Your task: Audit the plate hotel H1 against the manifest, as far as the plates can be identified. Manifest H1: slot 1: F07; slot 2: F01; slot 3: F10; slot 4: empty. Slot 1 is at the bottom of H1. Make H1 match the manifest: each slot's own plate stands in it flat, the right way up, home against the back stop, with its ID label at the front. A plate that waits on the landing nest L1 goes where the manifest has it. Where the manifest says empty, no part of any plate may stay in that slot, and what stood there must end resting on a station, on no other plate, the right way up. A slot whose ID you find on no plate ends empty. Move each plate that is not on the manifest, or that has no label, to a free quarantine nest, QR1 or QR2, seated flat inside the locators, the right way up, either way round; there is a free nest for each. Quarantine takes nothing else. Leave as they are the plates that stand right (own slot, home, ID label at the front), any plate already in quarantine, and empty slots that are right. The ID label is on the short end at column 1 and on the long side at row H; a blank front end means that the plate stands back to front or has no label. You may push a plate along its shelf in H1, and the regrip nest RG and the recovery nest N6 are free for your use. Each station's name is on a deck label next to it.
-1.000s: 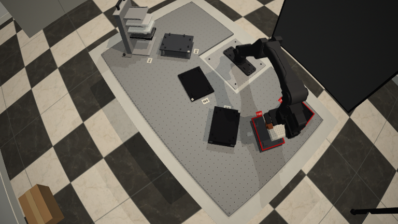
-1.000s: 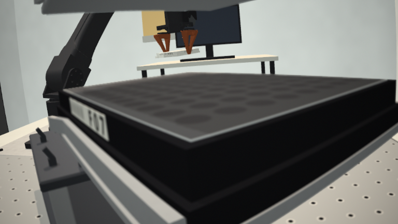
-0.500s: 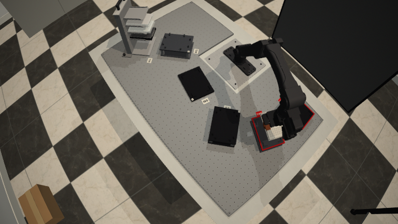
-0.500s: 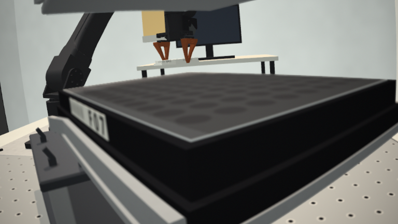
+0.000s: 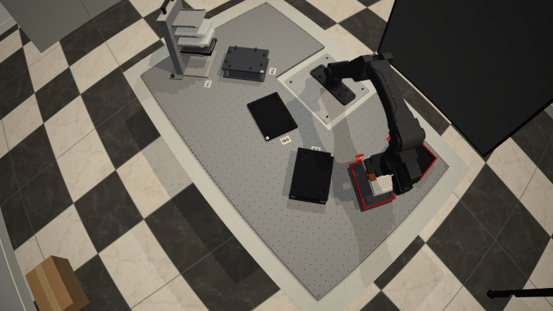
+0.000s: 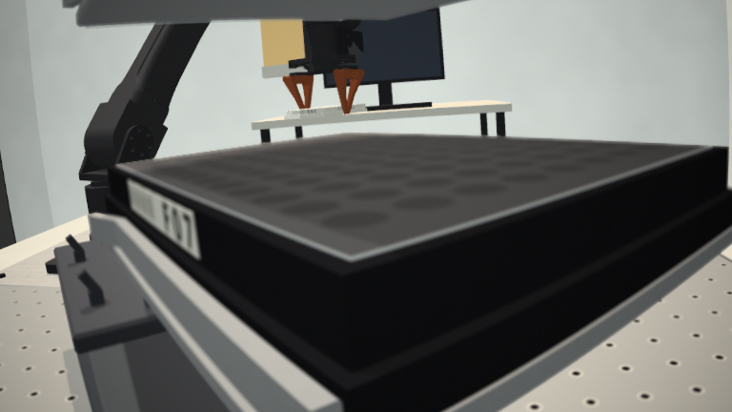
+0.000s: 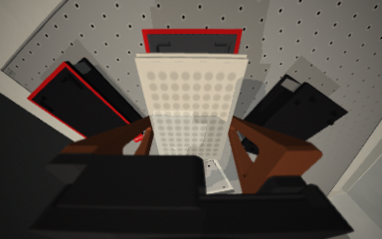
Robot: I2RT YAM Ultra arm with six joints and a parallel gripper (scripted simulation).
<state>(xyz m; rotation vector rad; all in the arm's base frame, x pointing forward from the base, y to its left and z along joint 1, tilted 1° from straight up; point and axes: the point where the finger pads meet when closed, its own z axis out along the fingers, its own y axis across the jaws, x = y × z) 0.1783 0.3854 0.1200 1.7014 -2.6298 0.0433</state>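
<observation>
Right now the white well plate is right at my hand. From my hand the other things lie so: red-framed nest: 200 mm behind, 40 mm to the left, 80 mm below; then black landing nest L1: 140 mm ahead, 150 mm to the right, 70 mm below; then red-framed quarantine nest: 80 mm below.
</observation>
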